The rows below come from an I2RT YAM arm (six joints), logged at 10 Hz.
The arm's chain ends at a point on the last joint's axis. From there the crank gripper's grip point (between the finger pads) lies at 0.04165 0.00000 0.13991 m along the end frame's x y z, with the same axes.
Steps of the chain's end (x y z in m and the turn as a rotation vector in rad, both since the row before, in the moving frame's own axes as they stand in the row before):
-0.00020, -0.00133, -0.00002, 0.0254, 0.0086, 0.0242
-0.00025, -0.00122, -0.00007, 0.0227, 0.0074, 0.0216
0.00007, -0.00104, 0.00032, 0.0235, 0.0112, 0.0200
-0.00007, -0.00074, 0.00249, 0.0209, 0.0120, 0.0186
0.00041, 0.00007, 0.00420, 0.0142, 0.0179, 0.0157
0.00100, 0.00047, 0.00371, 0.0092, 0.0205, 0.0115
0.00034, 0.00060, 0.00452, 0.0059, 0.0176, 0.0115
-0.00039, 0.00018, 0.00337, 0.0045, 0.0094, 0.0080
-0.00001, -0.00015, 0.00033, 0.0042, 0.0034, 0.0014
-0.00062, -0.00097, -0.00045, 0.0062, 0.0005, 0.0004
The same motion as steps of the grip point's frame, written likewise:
0.00103, -0.00386, -0.00042, 0.0254, 0.0086, 0.0242
0.00081, -0.00348, -0.00041, 0.0227, 0.0074, 0.0216
0.00166, -0.00347, -0.00018, 0.0235, 0.0112, 0.0200
0.00163, -0.00287, 0.00196, 0.0209, 0.0120, 0.0186
0.00292, -0.00124, 0.00342, 0.0142, 0.0179, 0.0157
0.00386, -0.00032, 0.00282, 0.0092, 0.0205, 0.0115
0.00280, 0.00027, 0.00376, 0.0059, 0.0176, 0.0115
0.00092, -0.00011, 0.00297, 0.0045, 0.0094, 0.0080
0.00047, -0.00068, 0.00019, 0.0042, 0.0034, 0.0014
-0.00055, -0.00182, -0.00047, 0.0062, 0.0005, 0.0004

